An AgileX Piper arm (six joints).
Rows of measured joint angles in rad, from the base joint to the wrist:
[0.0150, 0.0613, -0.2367, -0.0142, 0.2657, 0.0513]
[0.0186, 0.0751, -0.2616, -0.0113, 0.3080, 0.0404]
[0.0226, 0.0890, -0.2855, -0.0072, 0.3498, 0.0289]
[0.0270, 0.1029, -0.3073, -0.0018, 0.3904, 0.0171]
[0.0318, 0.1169, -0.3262, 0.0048, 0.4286, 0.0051]
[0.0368, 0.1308, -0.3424, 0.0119, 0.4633, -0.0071]
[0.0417, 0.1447, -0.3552, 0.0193, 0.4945, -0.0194]
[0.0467, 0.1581, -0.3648, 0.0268, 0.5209, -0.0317]
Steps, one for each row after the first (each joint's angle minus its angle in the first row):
[0.0036, 0.0138, -0.0249, 0.0029, 0.0423, -0.0109]
[0.0076, 0.0277, -0.0488, 0.0070, 0.0841, -0.0224]
[0.0120, 0.0416, -0.0706, 0.0124, 0.1247, -0.0342]
[0.0168, 0.0556, -0.0895, 0.0190, 0.1629, -0.0462]
[0.0218, 0.0695, -0.1057, 0.0261, 0.1976, -0.0584]
[0.0267, 0.0834, -0.1185, 0.0335, 0.2288, -0.0707]
[0.0317, 0.0968, -0.1281, 0.0410, 0.2552, -0.0830]

